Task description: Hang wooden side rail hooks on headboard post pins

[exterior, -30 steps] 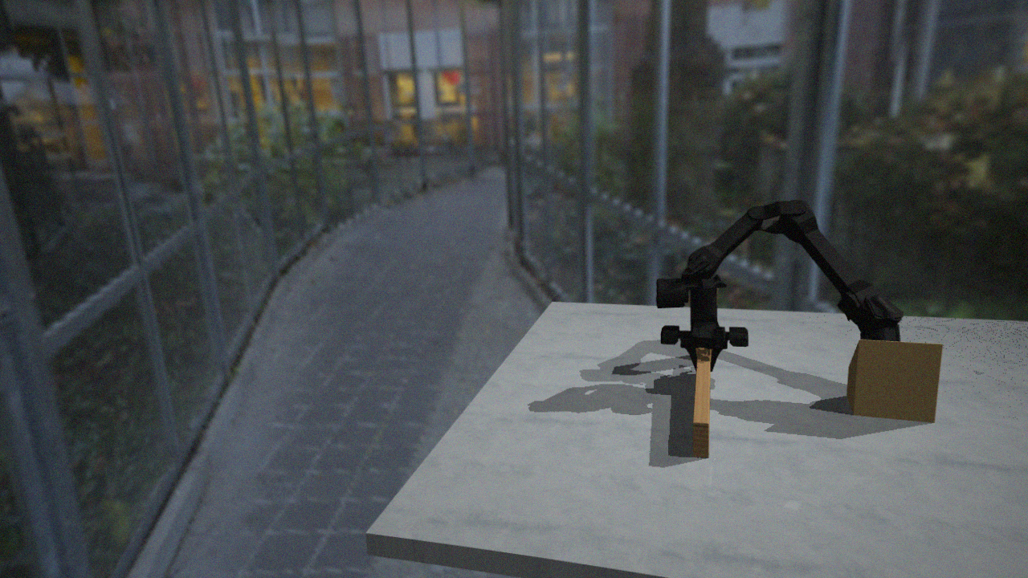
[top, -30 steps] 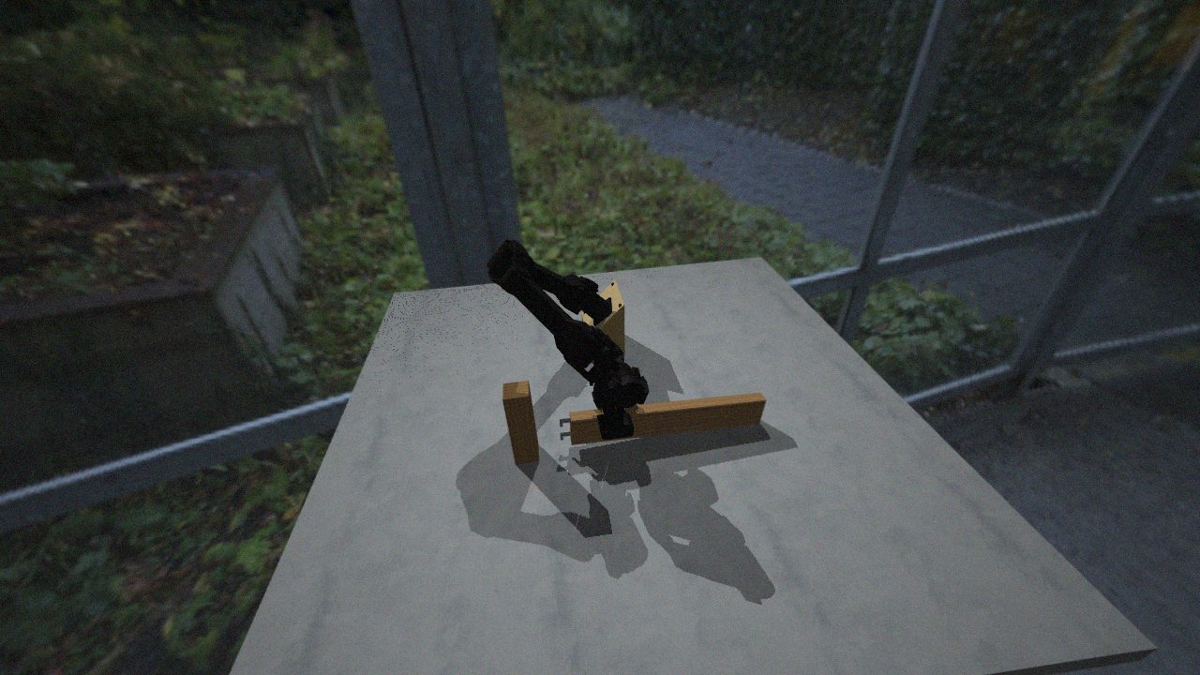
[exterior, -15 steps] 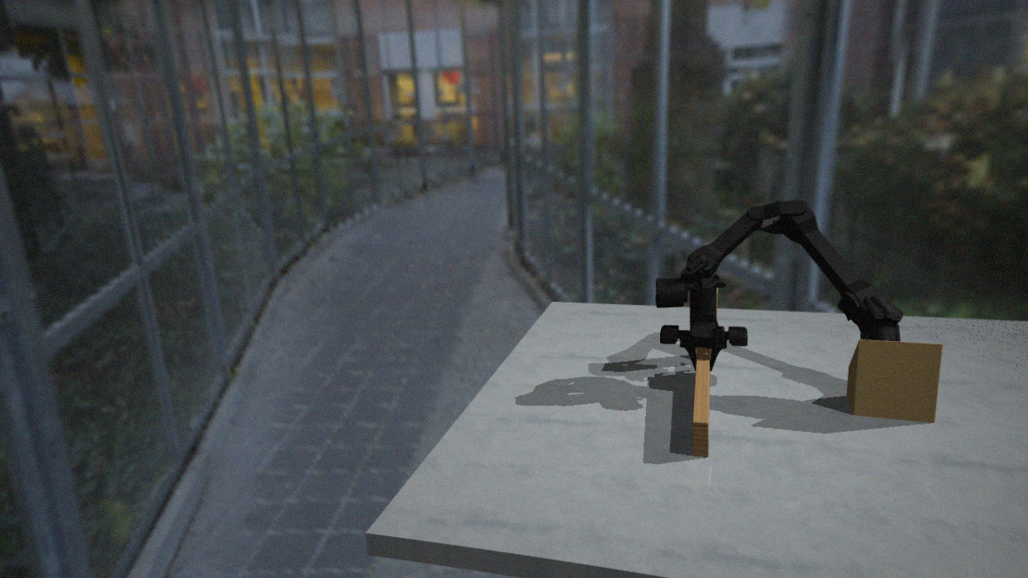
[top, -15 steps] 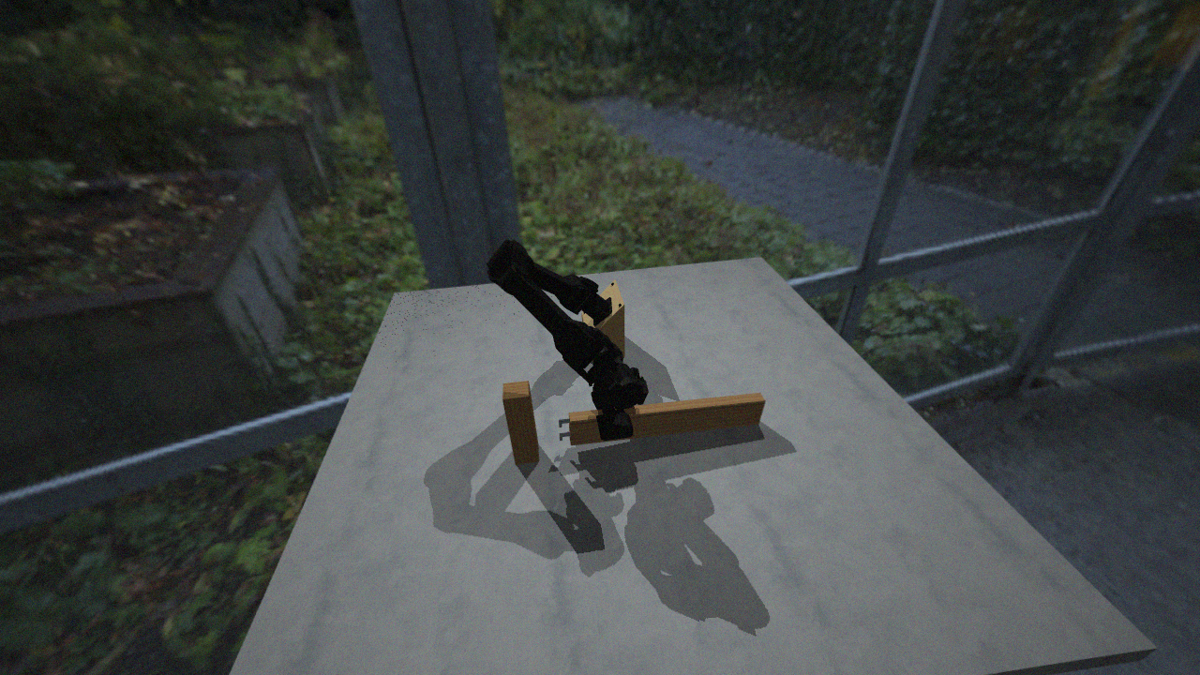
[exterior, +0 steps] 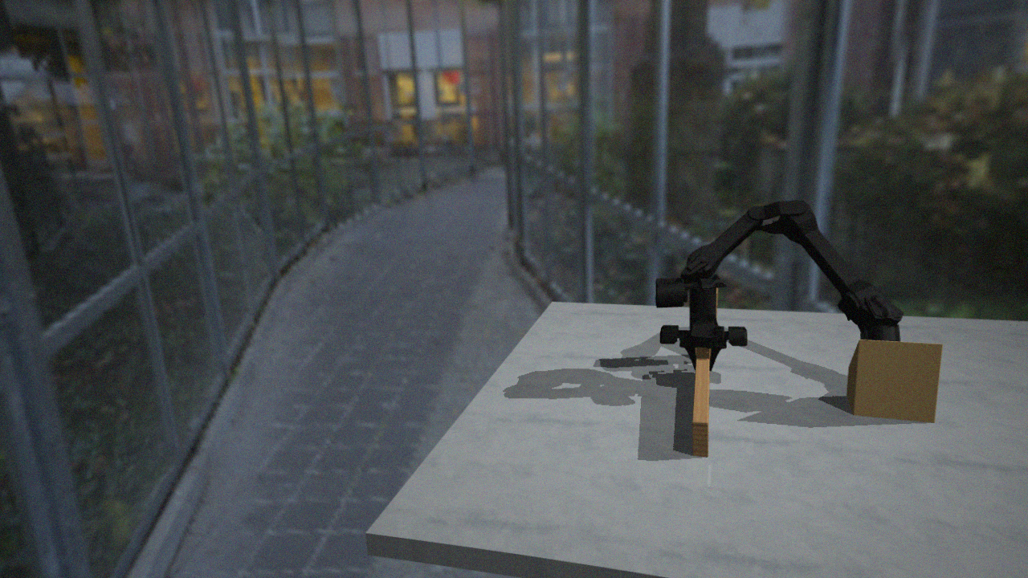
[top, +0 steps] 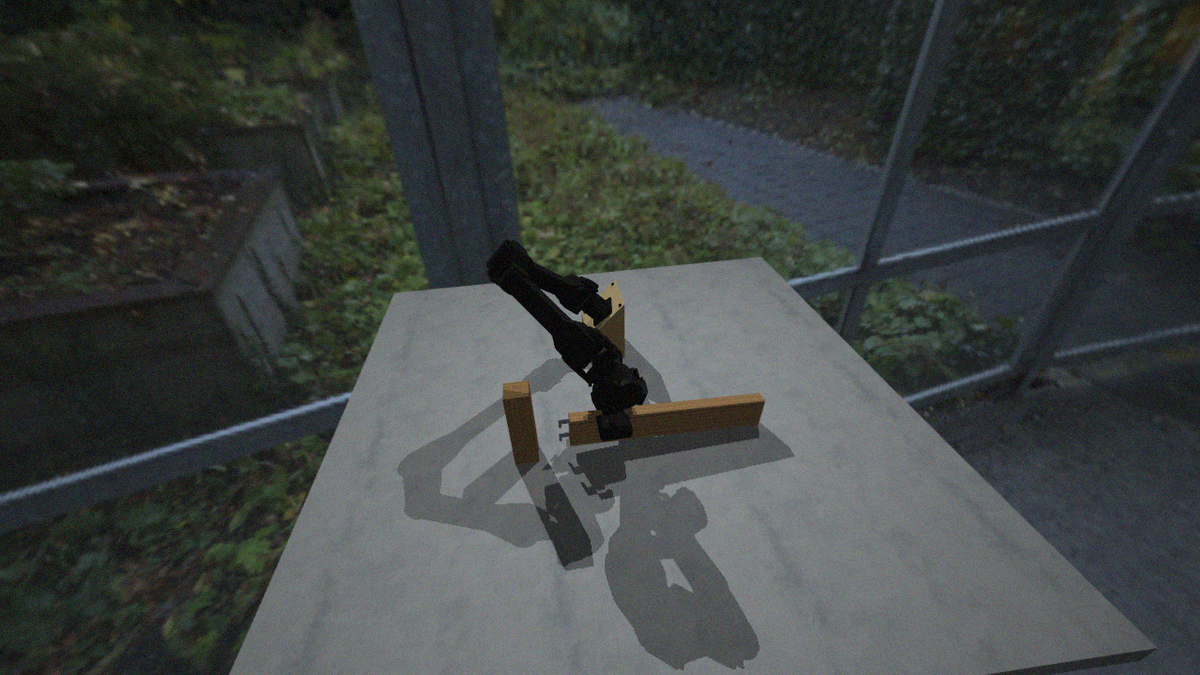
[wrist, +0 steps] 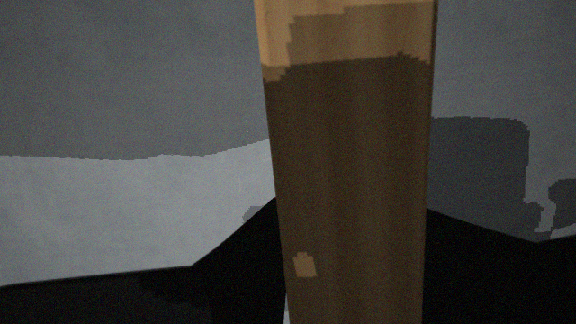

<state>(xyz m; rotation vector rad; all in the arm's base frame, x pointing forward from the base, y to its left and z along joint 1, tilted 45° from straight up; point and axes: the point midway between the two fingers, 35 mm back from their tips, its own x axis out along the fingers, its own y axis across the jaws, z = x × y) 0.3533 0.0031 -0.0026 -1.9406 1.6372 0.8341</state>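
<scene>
Now: the wooden headboard post 17 cm to the right of my gripper tip, 4 cm above it and 2 cm ahead of it.
</scene>
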